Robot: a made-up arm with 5 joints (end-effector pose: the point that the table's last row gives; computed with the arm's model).
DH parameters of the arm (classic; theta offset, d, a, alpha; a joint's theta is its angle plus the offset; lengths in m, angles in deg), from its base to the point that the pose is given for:
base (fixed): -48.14 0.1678 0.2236 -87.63
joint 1: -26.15 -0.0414 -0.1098 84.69
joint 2: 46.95 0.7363 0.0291 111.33
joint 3: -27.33 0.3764 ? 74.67
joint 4: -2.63 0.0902 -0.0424 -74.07
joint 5: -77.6 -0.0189 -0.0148 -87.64
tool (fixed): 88.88 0.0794 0 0
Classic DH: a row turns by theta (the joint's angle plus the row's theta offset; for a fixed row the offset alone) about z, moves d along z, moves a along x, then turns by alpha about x.
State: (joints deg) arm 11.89 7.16 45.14 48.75 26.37
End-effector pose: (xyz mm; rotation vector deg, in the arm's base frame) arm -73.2 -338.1 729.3 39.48 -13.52 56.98
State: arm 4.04 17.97 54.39 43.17 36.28
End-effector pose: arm -60.8 -272.8 720.6 20.06 -20.43 72.96
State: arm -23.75 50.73 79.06 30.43 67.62
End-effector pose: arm -45.0 -15.3 613.0 -32.40 -46.28 113.94
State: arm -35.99 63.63 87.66 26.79 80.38
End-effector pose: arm -33.5 89.2 521.0 -46.35 -56.92 128.86
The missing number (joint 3, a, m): -0.1284
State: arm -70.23 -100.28 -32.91 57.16 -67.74
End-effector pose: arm -279.1 188.5 -401.4 118.08 -47.30 86.59
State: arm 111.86 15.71 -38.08 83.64 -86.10
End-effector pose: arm 365.5 -840.7 38.3 -62.29 -72.91 63.55
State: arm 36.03 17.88 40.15 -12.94 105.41
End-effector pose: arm 60.2 -556.2 676.8 9.08 -53.32 104.34
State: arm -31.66 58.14 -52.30 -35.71 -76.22
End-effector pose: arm -163.3 125.3 808.9 -39.62 -115.89 92.35
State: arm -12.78 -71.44 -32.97 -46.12 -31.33
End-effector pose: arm -522.4 183.0 450.7 107.80 64.26 89.45
